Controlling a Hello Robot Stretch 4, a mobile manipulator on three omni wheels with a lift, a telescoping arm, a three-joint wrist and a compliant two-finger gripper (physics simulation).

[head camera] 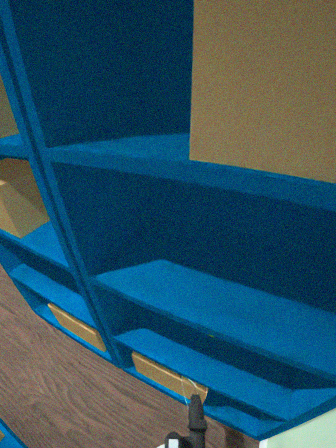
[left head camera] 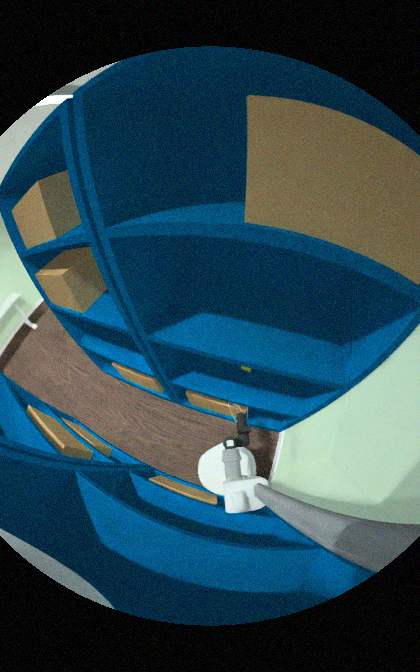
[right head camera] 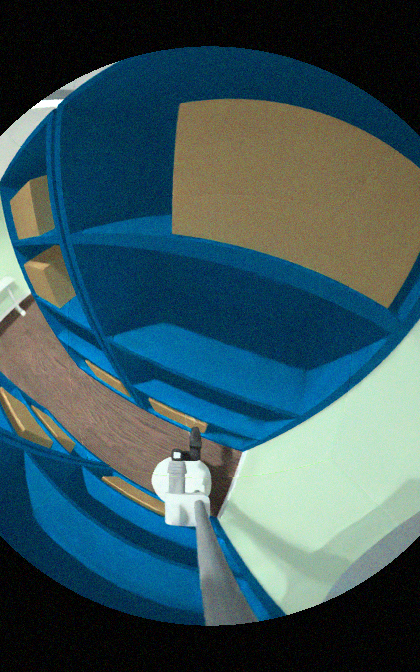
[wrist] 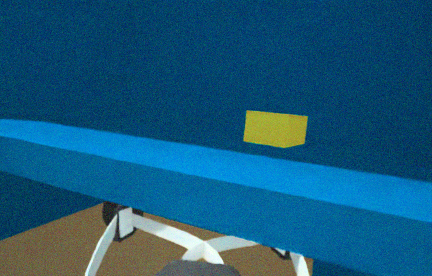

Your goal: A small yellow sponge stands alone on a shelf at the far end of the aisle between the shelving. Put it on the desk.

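Frame: origin at the robot's base, x ahead, y left, z up, level; centimetres.
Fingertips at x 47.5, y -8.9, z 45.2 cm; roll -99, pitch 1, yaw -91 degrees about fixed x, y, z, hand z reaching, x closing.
A point is followed by its place in that frame.
The small yellow sponge (wrist: 275, 130) {x 59.8, y -17.4, z 52.7 cm} (left head camera: 245, 369) (head camera: 211, 336) {x 59.4, y -17.9, z 51.0 cm} stands on a blue shelf board (wrist: 150, 152) {x 46.6, y -3.7, z 50.6 cm} (left head camera: 250, 391), behind its front edge. It does not show in the right head view. My gripper (wrist: 205, 213) {x 47.5, y -8.9, z 45.2 cm} (left head camera: 237, 407) (head camera: 191, 390) is open, with its fingers apart and no thing between them. In the wrist view the fingers are lower than the sponge, partly hidden by the shelf board's front edge, with the sponge up and to the right of their middle. No desk can be made out for certain.
A cardboard box (head camera: 165, 375) {x 48.0, y 5.0, z 27.8 cm} (left head camera: 215, 404) (right head camera: 177, 415) lies on the lowest shelf near the gripper. A large box (head camera: 265, 90) {x 41.0, y -11.4, z 153.1 cm} stands higher up. Shelving faces it across the brown floor (left head camera: 135, 420). A pale wall (right head camera: 320, 480) closes the right end. White furniture (left head camera: 12, 305) shows far left.
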